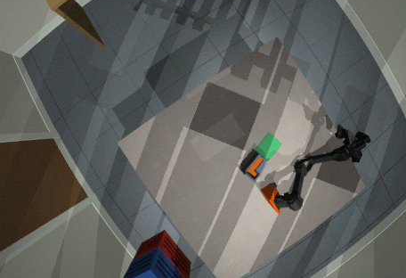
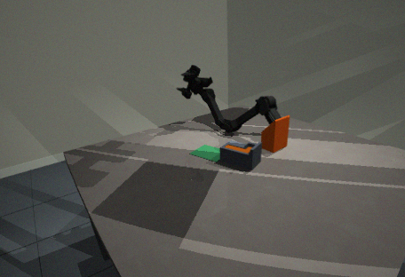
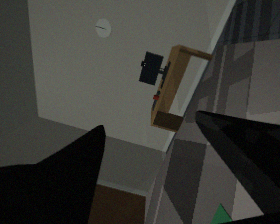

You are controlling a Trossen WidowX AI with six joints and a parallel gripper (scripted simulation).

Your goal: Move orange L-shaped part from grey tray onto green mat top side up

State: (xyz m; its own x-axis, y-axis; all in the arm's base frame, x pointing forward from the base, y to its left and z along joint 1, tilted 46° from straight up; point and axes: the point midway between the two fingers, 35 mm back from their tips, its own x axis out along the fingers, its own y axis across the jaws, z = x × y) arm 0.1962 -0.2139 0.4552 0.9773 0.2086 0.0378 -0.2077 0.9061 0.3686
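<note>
Right now my gripper tip is 480 mm to the right of the orange L-shaped part and 240 mm above it. From my gripper tip the other things lie so: green mat: 320 mm to the left, 300 mm below, 50 mm ahead.
</note>
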